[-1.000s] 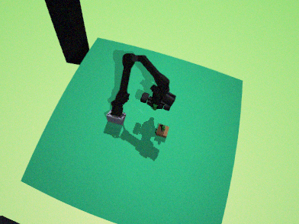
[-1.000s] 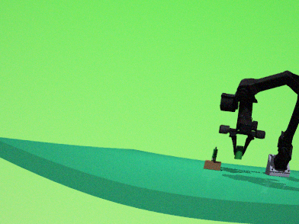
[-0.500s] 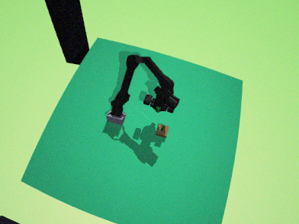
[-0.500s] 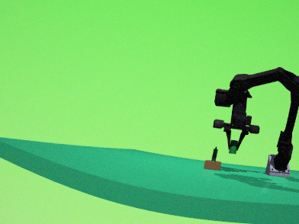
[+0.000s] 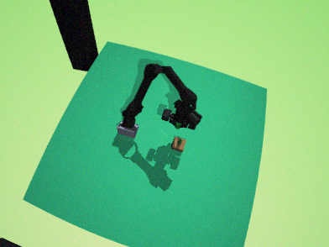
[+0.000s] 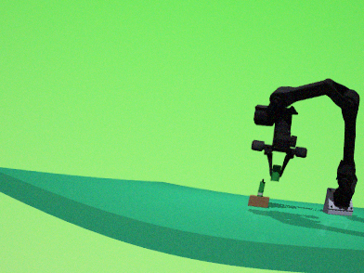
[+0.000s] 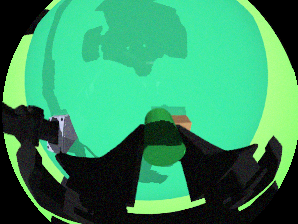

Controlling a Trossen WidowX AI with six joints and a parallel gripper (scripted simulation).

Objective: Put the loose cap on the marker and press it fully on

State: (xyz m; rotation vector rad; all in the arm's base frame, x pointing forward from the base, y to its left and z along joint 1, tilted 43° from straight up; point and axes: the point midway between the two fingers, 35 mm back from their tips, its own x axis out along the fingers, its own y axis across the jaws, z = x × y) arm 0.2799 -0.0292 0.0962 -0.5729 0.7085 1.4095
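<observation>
Right now my gripper tip is 90 mm above the brown holder block, 70 mm to the left of it and 30 mm short of it.
</observation>
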